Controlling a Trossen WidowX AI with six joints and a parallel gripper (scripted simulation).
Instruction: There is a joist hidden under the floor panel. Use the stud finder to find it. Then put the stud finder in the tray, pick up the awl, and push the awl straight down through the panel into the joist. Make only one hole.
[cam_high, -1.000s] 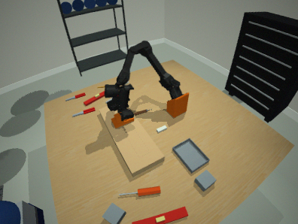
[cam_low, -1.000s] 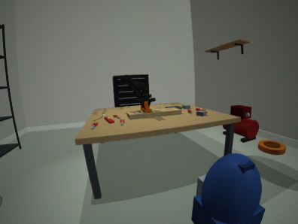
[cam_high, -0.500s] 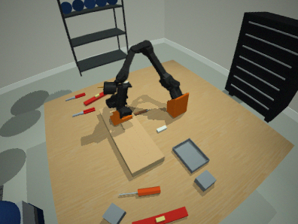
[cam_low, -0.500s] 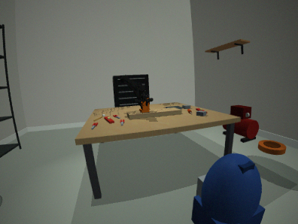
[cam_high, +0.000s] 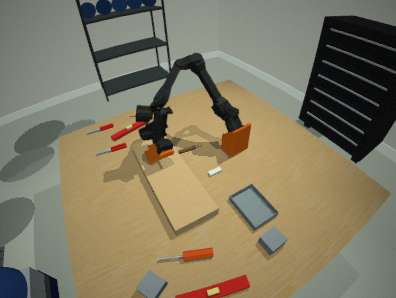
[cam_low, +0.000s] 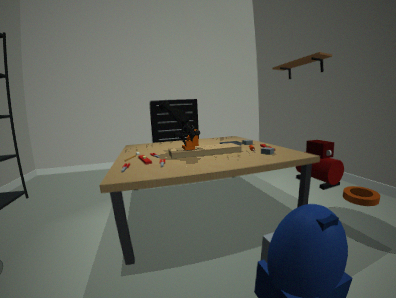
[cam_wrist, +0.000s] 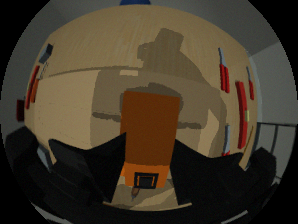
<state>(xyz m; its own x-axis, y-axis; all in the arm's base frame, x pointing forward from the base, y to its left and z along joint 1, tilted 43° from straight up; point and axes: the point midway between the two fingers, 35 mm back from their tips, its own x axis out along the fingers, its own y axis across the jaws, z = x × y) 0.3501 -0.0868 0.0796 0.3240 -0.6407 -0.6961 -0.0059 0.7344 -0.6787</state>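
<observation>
Right now the indicator window is 40 mm behind my gripper tip and 30 mm above it. The rest, counted from my gripper tip: orange stud finder 20 mm behind, 20 mm above; grey tray 220 mm behind, 430 mm to the left, 50 mm below; awl 180 mm behind, 10 mm to the left, 60 mm below.
</observation>
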